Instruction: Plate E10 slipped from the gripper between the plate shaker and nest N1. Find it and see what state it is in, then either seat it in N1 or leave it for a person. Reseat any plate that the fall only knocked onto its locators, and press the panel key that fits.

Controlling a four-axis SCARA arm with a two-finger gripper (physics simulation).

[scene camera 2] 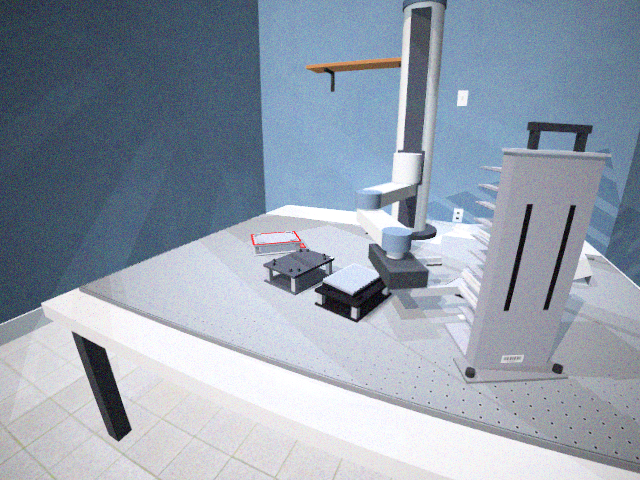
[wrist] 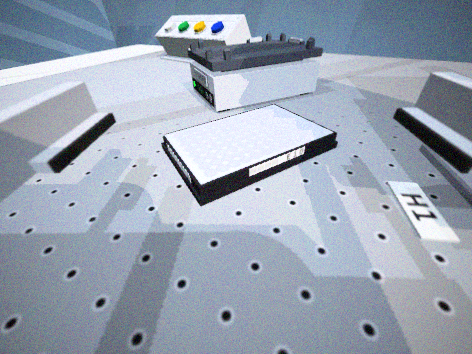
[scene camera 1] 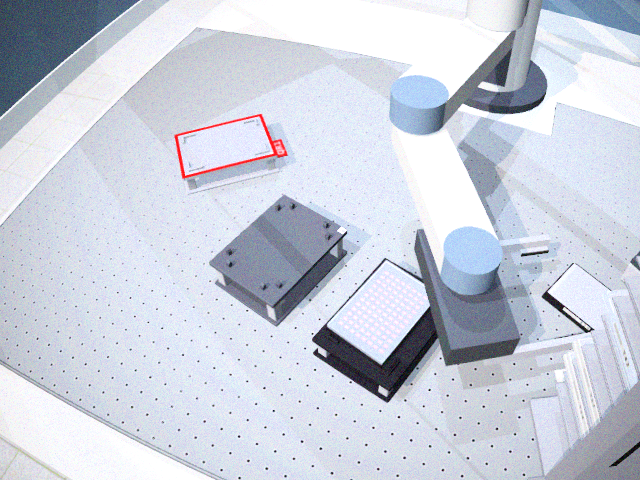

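Where they show: gripper, fingertip midpoint: (scene camera 2: 455,272) (wrist: 249,98) (scene camera 1: 568,287); arm's base, link origin: (scene camera 1: 491,79).
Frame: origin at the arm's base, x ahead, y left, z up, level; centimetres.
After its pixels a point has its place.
Plate E10 (scene camera 1: 578,293) @(x 53.4, y 23.4, z 2.7 cm) (wrist: 250,142) @(x 55.0, y 24.5, z 2.7 cm) lies flat on the perforated deck, pale top up, black sides, label facing the wrist camera. No crack shows. My gripper (scene camera 1: 566,291) @(x 57.1, y 20.5, z 7.7 cm) (scene camera 2: 447,276) @(x 57.1, y 20.5, z 7.7 cm) (wrist: 249,98) @(x 57.1, y 20.5, z 7.7 cm) is open and empty, its fingers wide apart on either side of the plate in the wrist view. Another pale plate (scene camera 1: 379,310) @(x 69.5, y -3.0, z 7.5 cm) (scene camera 2: 353,279) @(x 70.5, y -2.0, z 7.4 cm) rests on the black nest (scene camera 1: 386,378) @(x 77.3, y 0.8, z 5.5 cm) (scene camera 2: 336,304) @(x 73.8, y -4.8, z 1.8 cm); whether it is fully down I cannot tell. The grey nest (scene camera 1: 279,248) @(x 64.2, y -19.5, z 6.6 cm) (scene camera 2: 299,261) @(x 64.3, y -19.6, z 6.6 cm) bears no plate. Which nest is N1 I cannot read.
The shaker (wrist: 265,82) @(x 50.7, y 35.7, z 3.9 cm) stands behind E10, with the key panel (wrist: 205,42) @(x 40.6, y 37.2, z 7.3 cm) beyond: white, green, yellow and blue keys. An H1 label (wrist: 422,211) @(x 66.7, y 24.2, z 1.5 cm) lies at right. A red-edged platform (scene camera 1: 224,144) @(x 45.9, y -39.0, z 5.3 cm) (scene camera 2: 275,238) @(x 46.6, y -38.6, z 5.3 cm) stands farther back. The tall plate rack (scene camera 2: 537,232) @(x 82.6, y 30.2, z 26.7 cm) is at right.
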